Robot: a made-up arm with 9 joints. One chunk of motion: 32 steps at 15 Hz.
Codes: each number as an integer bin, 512 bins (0 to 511) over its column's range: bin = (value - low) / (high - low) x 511, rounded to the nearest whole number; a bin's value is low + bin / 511 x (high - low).
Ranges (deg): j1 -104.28..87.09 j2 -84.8..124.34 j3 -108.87..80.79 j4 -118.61..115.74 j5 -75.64..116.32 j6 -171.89..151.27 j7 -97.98..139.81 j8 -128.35..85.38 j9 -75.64..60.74
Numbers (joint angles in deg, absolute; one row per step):
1: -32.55 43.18 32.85 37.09 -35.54 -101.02 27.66 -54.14 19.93
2: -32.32 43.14 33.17 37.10 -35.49 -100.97 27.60 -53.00 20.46
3: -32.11 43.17 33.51 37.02 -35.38 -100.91 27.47 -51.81 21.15
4: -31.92 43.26 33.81 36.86 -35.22 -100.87 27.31 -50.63 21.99
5: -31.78 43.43 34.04 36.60 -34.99 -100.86 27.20 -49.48 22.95
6: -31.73 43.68 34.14 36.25 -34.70 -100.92 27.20 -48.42 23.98
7: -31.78 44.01 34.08 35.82 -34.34 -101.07 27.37 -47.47 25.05
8: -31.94 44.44 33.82 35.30 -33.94 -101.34 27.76 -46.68 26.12
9: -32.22 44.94 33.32 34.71 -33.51 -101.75 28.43 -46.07 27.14
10: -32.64 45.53 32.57 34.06 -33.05 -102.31 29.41 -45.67 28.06
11: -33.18 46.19 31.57 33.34 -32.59 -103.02 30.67 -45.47 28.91
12: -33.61 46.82 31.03 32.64 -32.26 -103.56 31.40 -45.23 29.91
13: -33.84 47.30 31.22 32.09 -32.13 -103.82 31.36 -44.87 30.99
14: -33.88 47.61 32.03 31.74 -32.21 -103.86 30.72 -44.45 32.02
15: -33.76 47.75 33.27 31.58 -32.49 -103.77 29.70 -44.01 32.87
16: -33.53 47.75 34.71 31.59 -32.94 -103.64 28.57 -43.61 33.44
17: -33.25 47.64 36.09 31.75 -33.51 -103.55 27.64 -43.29 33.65
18: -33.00 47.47 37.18 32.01 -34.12 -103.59 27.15 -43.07 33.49
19: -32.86 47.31 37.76 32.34 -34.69 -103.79 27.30 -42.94 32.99
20: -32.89 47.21 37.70 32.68 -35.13 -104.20 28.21 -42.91 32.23
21: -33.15 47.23 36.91 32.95 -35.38 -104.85 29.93 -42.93 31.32
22: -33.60 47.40 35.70 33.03 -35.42 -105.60 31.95 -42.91 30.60
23: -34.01 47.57 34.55 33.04 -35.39 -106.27 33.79 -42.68 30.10
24: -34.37 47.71 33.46 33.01 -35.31 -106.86 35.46 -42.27 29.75
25: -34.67 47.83 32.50 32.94 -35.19 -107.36 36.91 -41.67 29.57
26: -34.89 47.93 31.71 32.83 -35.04 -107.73 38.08 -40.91 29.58
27: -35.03 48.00 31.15 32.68 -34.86 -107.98 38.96 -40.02 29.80
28: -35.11 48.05 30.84 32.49 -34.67 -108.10 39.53 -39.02 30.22
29: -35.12 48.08 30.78 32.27 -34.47 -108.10 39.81 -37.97 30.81
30: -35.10 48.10 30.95 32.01 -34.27 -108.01 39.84 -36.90 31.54
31: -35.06 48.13 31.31 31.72 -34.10 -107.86 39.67 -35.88 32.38
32: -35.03 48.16 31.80 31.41 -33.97 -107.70 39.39 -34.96 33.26
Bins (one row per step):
1: 192 313 382 340 107 112 270 177 358
2: 192 313 383 340 107 112 270 180 360
3: 193 313 384 339 107 112 270 183 363
4: 193 313 384 339 108 112 269 186 366
5: 194 313 385 338 108 112 269 189 369
6: 194 314 385 338 109 112 269 191 373
7: 194 315 385 337 110 112 269 193 377
8: 193 316 384 336 111 112 270 195 381
9: 192 317 383 334 112 111 272 197 385
10: 191 318 381 333 113 110 274 198 389
11: 190 320 378 331 115 109 276 198 392
12: 189 322 377 330 115 108 278 199 395
13: 188 323 377 329 116 108 278 200 400
14: 188 324 380 328 116 108 277 201 403
15: 188 324 383 327 115 108 274 202 407
16: 189 324 387 328 114 108 272 203 409
17: 190 324 391 328 112 108 270 203 409
18: 190 323 394 328 111 108 269 204 409
19: 191 323 395 329 109 108 269 204 407
20: 191 323 395 330 108 107 271 204 404
21: 190 323 393 330 107 106 275 204 401
22: 189 323 390 331 107 105 279 204 398
23: 188 323 386 331 107 104 283 205 396
24: 187 324 383 331 107 103 287 206 395
25: 186 324 381 330 108 102 290 207 394
26: 185 324 379 330 108 101 292 209 394
27: 185 324 377 330 109 101 294 211 395
28: 185 325 376 329 109 101 296 214 397
29: 185 325 376 329 110 101 296 216 399
30: 185 325 377 328 110 101 296 219 402
31: 185 325 378 328 111 101 296 221 405
32: 185 325 379 327 111 102 295 223 408

